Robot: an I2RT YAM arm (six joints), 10 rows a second.
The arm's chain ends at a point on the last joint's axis. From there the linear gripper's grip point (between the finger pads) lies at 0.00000 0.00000 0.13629 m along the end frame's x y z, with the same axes.
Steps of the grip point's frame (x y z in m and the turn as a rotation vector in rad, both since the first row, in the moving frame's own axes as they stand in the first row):
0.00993, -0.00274, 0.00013, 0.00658, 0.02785, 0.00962
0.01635, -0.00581, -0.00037, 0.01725, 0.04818, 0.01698
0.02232, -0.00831, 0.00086, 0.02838, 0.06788, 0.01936
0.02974, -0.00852, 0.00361, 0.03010, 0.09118, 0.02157
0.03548, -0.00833, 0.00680, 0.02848, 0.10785, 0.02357
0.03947, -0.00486, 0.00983, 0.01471, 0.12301, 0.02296
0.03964, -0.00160, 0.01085, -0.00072, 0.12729, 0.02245
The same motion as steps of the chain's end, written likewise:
0.00613, -0.00186, 0.00019, 0.00658, 0.02785, 0.00962
0.00977, -0.00352, -0.00019, 0.01725, 0.04818, 0.01698
0.01304, -0.00454, 0.00123, 0.02838, 0.06788, 0.01936
0.01729, -0.00456, 0.00424, 0.03010, 0.09118, 0.02157
0.02077, -0.00463, 0.00765, 0.02848, 0.10785, 0.02357
0.02273, -0.00305, 0.01087, 0.01471, 0.12301, 0.02296
0.02234, -0.00189, 0.01195, -0.00072, 0.12729, 0.02245

